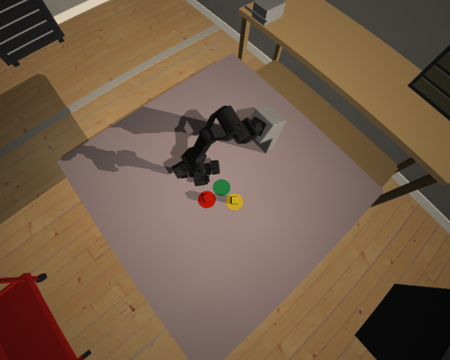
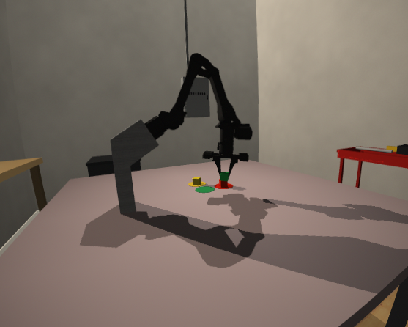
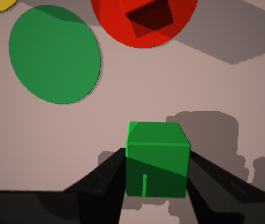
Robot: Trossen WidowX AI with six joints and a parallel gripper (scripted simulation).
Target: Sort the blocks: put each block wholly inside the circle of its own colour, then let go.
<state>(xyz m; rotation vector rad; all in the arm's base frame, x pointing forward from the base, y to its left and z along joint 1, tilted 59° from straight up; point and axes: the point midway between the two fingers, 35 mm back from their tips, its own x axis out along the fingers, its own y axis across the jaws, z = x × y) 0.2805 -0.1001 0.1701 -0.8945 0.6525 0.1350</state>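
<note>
The green circle lies 20 mm behind my hand, 110 mm to the left of it and 110 mm below it. Round my hand: green block (40 mm below); then red circle (80 mm ahead, 70 mm to the left, 110 mm below); then red block (70 mm ahead, 70 mm to the left, 100 mm below).
</note>
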